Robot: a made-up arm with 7 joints. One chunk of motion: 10 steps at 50 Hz.
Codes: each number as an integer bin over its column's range. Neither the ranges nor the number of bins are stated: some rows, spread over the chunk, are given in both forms.
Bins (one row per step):
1: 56 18 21 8 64 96 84
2: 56 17 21 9 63 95 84
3: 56 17 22 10 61 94 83
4: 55 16 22 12 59 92 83
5: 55 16 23 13 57 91 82
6: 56 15 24 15 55 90 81
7: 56 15 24 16 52 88 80
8: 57 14 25 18 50 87 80
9: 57 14 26 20 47 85 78
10: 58 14 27 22 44 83 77
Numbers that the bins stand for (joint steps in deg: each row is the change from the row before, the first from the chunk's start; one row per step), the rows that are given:
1: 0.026 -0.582 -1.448 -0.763 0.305 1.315 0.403
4: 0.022 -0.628 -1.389 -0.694 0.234 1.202 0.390
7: 0.026 -0.652 -1.270 -0.625 0.135 1.089 0.351
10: 0.034 -0.675 -1.091 -0.522 0.022 0.947 0.311
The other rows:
2: 0.026 -0.605 -1.448 -0.745 0.291 1.287 0.403
3: 0.026 -0.605 -1.389 -0.728 0.263 1.259 0.390
5: 0.022 -0.628 -1.329 -0.677 0.206 1.174 0.377
6: 0.026 -0.652 -1.270 -0.642 0.178 1.145 0.364
8: 0.030 -0.675 -1.210 -0.591 0.107 1.061 0.351
9: 0.030 -0.675 -1.151 -0.557 0.065 1.004 0.324

